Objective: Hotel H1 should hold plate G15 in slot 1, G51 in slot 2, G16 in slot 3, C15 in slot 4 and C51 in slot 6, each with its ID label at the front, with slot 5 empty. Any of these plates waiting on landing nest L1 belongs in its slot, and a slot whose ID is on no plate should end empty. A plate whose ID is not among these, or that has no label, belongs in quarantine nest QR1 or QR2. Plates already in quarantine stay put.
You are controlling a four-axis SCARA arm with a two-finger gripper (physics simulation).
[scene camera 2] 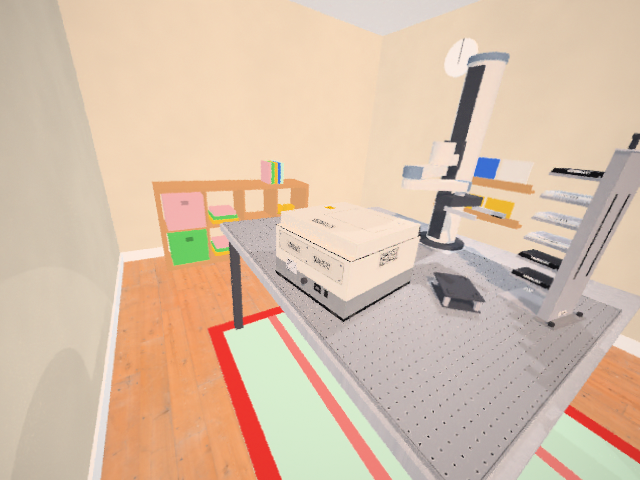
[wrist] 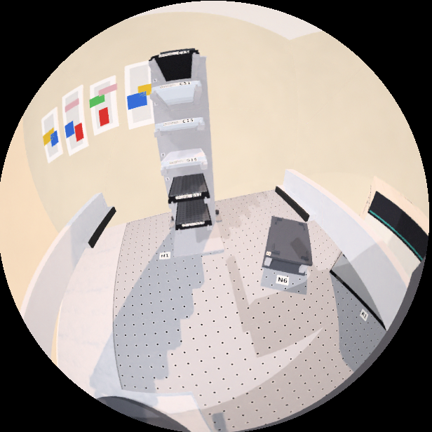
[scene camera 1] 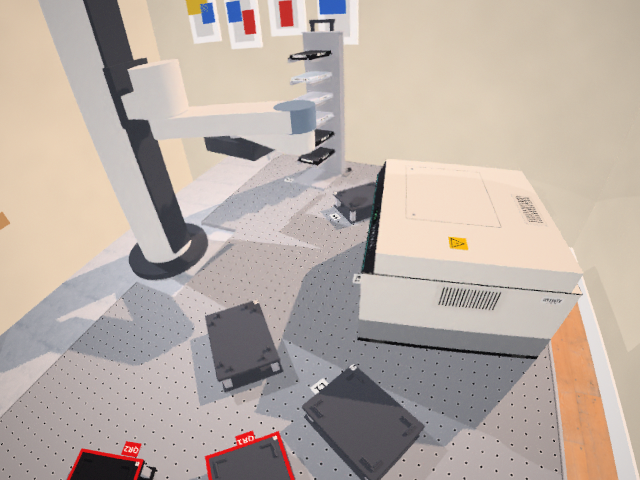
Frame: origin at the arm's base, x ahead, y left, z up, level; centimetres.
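Where they show: gripper, between the fingertips: (scene camera 2: 490, 217); arm's base, origin of its link: (scene camera 2: 439, 241) (scene camera 1: 169, 251).
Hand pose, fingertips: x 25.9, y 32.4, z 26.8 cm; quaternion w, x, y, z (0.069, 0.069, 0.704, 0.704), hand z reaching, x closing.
Note:
Each offset is from my fingertips to the top centre of the thing. "spot": to the spot under its first point.
Hotel H1 (scene camera 1: 338, 93) (scene camera 2: 622, 175) (wrist: 208, 110) stands at the table's far end with a plate at all levels. In the wrist view, counting from the bottom: a black plate (wrist: 193, 213), another black plate (wrist: 188, 186), a white plate (wrist: 184, 159) that seems labelled G16, a white plate (wrist: 180, 125) reading C15, a white plate (wrist: 177, 91) reading C51, and a black plate (wrist: 175, 66) on top. The black plates' labels are too small to read. My gripper (scene camera 2: 478, 211) (wrist: 191, 186) is open and empty, apart from the hotel and facing it. Nest L1 {dy -60.6, dx +43.3, dz -20.0 cm} (scene camera 1: 361, 421) shows no plate.
Nest QR1 {spot: dy -73.5, dx +29.8, dz -20.6 cm} (scene camera 1: 250, 462) shows no plate; QR2 {spot: dy -84.9, dx +8.8, dz -20.5 cm} (scene camera 1: 105, 467) has a black top, probably a plate. A grey nest {dy -53.7, dx +15.8, dz -19.6 cm} (scene camera 1: 242, 341) stands near L1. Nest N6 {dy +6.4, dx +24.5, dz -20.0 cm} (scene camera 1: 356, 198) (scene camera 2: 457, 289) (wrist: 288, 241) stands right of the hotel, beside the large white machine {dy -22.3, dx +53.0, dz -1.1 cm} (scene camera 1: 465, 310) (scene camera 2: 346, 248).

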